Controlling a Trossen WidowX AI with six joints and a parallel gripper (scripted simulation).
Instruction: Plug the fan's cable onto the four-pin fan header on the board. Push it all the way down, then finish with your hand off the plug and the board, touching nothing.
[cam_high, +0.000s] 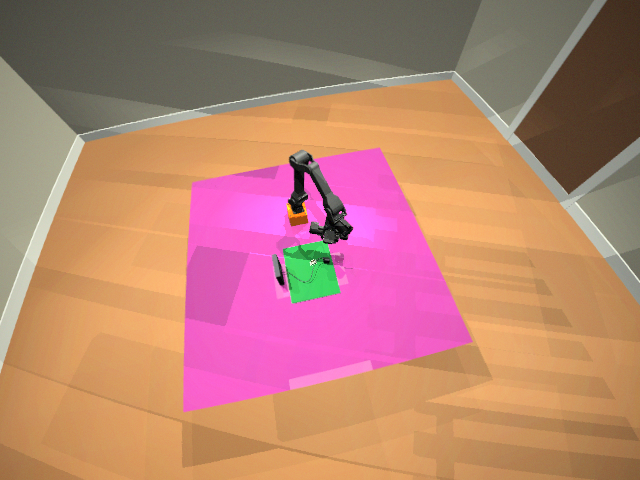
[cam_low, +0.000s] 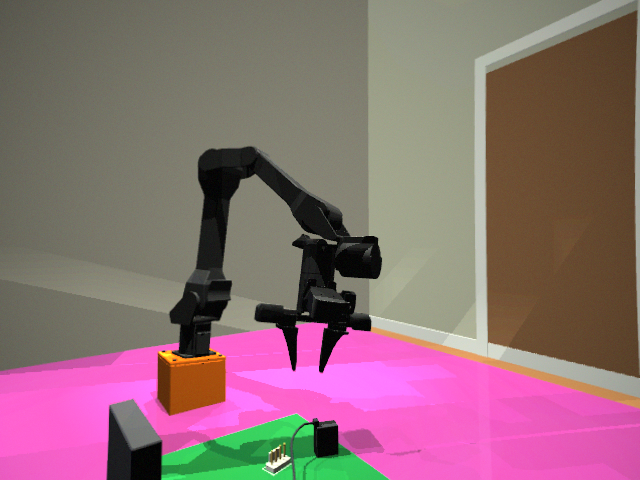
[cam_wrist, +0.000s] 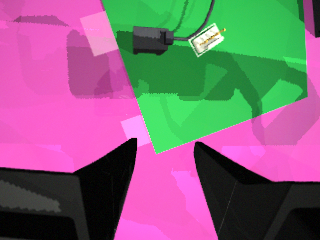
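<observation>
My gripper tip is now 80 mm short of the fan plug, 30 mm to the left of it and 70 mm above it. The rest, counted from my gripper tip: four-pin header (50 mm ahead, 100 mm to the right, 90 mm below); then green board (80 mm ahead, 120 mm to the right, 100 mm below); then dark fan (50 mm ahead, 270 mm to the right, 30 mm below).
</observation>
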